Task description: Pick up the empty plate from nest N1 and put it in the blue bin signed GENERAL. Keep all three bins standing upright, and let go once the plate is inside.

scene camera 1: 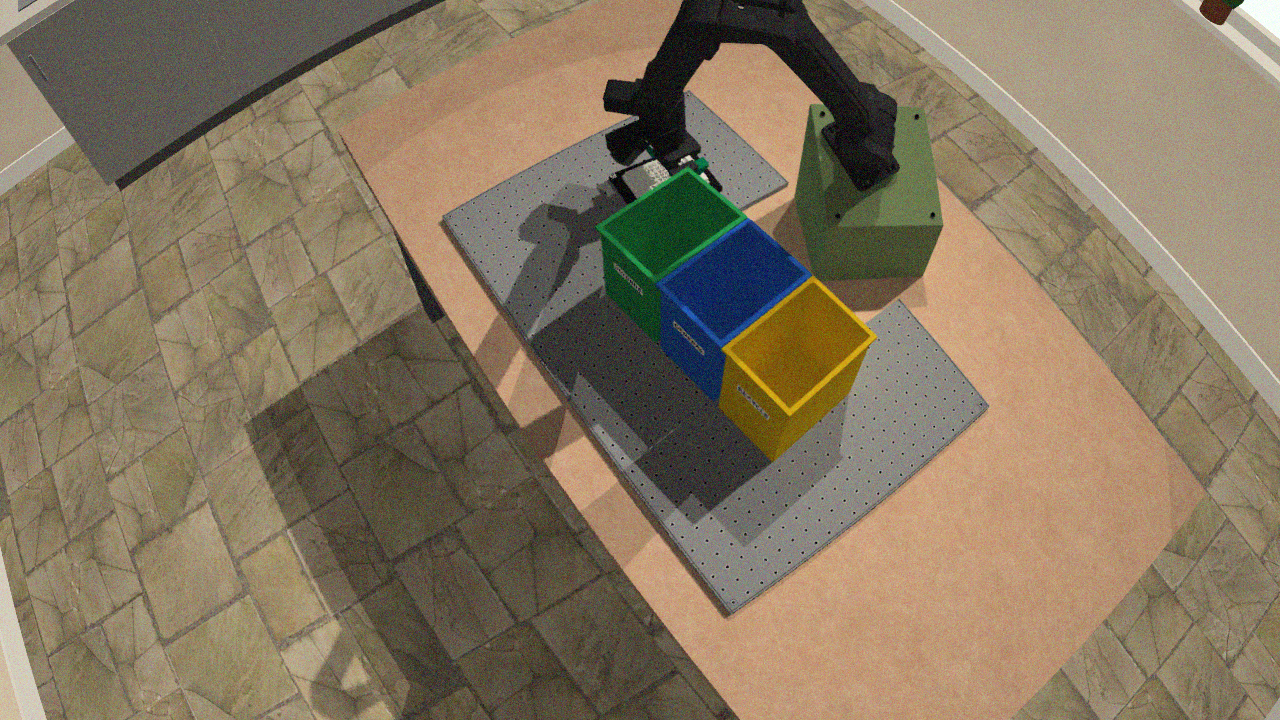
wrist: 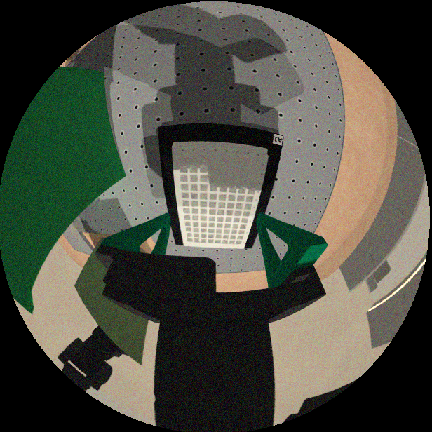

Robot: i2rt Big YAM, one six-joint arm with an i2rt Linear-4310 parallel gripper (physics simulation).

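Places are measured from the arm's base along level axes (x up, y ahead, z left), in millimetres.
Pixels of known places: gripper, fingertip midpoint: (scene camera 1: pixel 671 173); arm's base at its link origin: (scene camera 1: pixel 859 150).
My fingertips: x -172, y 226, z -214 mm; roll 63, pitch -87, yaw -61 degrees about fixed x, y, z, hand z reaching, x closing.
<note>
For each thing: its middle in the pictures, then the offset to it from my fingertips. Level surfaces: height alone.
- pale gridded plate at the middle of its body: (scene camera 1: pixel 665 177) dx -10, dy +9, dz -3 mm
- blue bin at the middle of its body: (scene camera 1: pixel 731 312) dx +61, dy +82, dz +321 mm
- green bin at the middle of its body: (scene camera 1: pixel 671 255) dx +61, dy +109, dz +192 mm
- yellow bin at the middle of its body: (scene camera 1: pixel 793 373) dx +61, dy +54, dz +450 mm
- grey perforated board at its surface level: dx -28 mm
- tan table at its surface level: dx -42 mm
The pale gridded plate (scene camera 1: pixel 651 177) (wrist: pixel 220 205) sits inside the black frame of a nest (wrist: pixel 215 132), which has a small label at one corner; the far part of the plate is in shadow. My gripper (scene camera 1: pixel 676 157) (wrist: pixel 213 217) is open, with nothing between its green fingers. In the wrist view the fingertips show at the two sides of the plate's near end; their height above it is hard to tell. The blue bin (scene camera 1: pixel 733 282) stands upright between the green bin (scene camera 1: pixel 671 223) (wrist: pixel 55 150) and the yellow bin (scene camera 1: pixel 796 344), both upright. Its sign is too small to read.
The green bin stands close beside the nest and gripper. The bins stand in a row on a grey perforated board (scene camera 1: pixel 904 402) (wrist: pixel 310 125) on the tan table (scene camera 1: pixel 1029 537) (wrist: pixel 365 125). The arm's green base block (scene camera 1: pixel 886 250) (wrist: pixel 112 310) stands behind the bins.
</note>
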